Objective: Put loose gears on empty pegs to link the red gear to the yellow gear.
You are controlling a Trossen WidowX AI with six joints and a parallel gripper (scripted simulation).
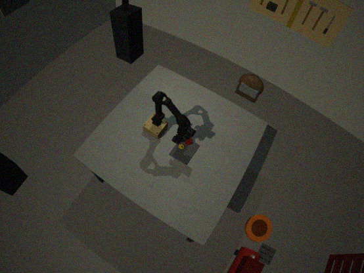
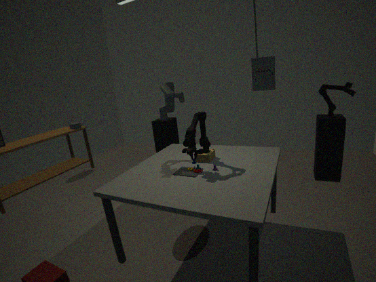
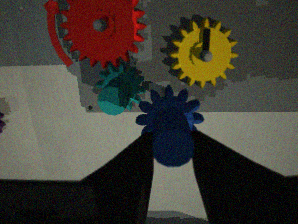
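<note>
The teal gear is 6 cm below my gripper tip, 4 cm to the left of it and 1 cm ahead of it. Also, from my gripper tip: blue gear: 1 cm below; then red gear: 7 cm below, 6 cm ahead, 5 cm to the left; then yellow gear: 7 cm below, 3 cm to the right, 3 cm ahead.
</note>
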